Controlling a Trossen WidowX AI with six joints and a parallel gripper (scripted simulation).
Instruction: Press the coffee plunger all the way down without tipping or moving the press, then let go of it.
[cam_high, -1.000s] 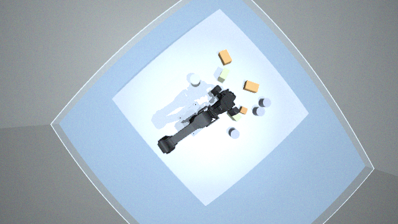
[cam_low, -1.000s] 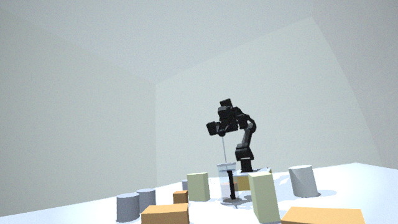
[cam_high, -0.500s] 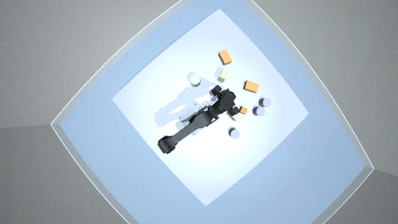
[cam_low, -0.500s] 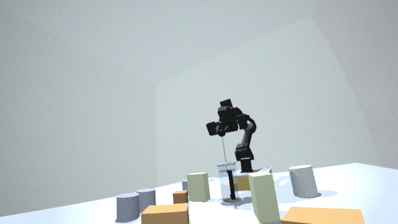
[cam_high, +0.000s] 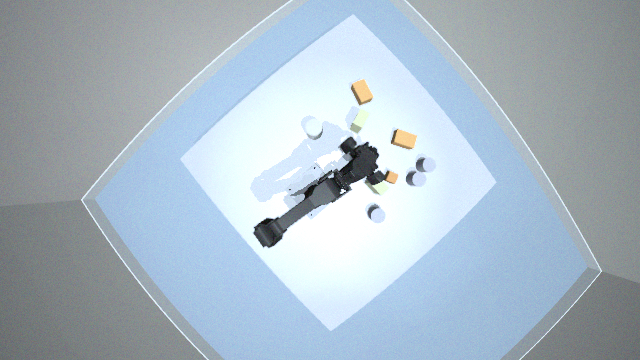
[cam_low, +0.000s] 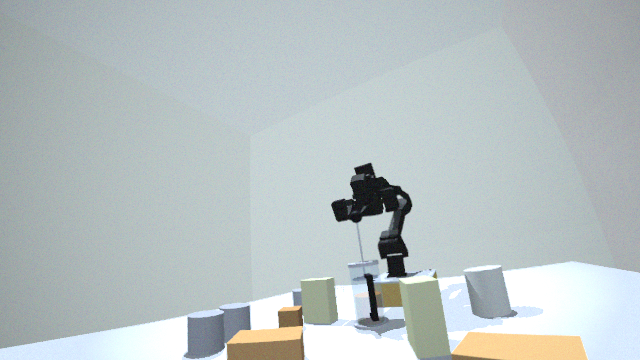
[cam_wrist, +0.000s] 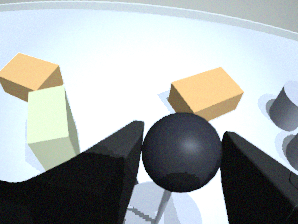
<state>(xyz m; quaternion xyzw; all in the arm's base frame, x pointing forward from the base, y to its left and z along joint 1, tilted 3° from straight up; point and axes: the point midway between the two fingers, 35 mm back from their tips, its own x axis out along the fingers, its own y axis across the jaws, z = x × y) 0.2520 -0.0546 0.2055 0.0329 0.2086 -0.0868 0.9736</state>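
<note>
The coffee press lies 13 cm below my gripper tip and 1 cm to the left of it.
</note>
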